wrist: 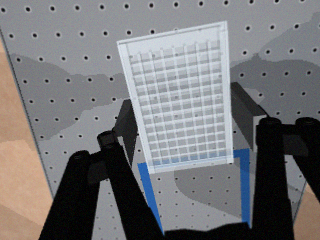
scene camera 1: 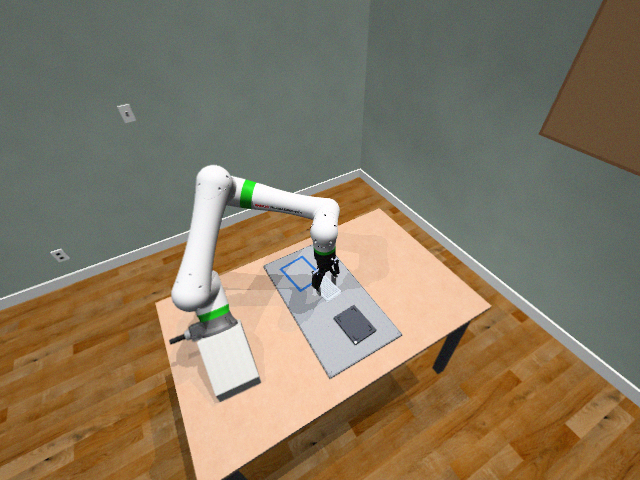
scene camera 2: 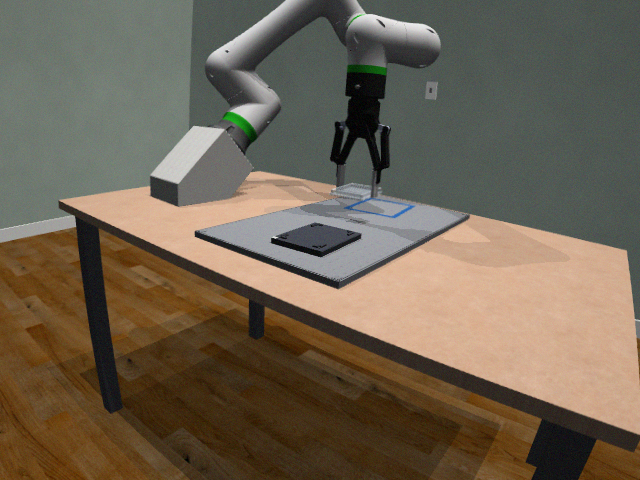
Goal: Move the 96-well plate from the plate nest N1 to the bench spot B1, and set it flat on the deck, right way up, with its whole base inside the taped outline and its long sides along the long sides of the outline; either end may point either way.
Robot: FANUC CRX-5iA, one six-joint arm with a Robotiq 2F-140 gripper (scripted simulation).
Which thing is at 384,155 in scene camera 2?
My gripper.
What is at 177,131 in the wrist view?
A 96-well plate.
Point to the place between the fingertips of my gripper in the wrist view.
181,105
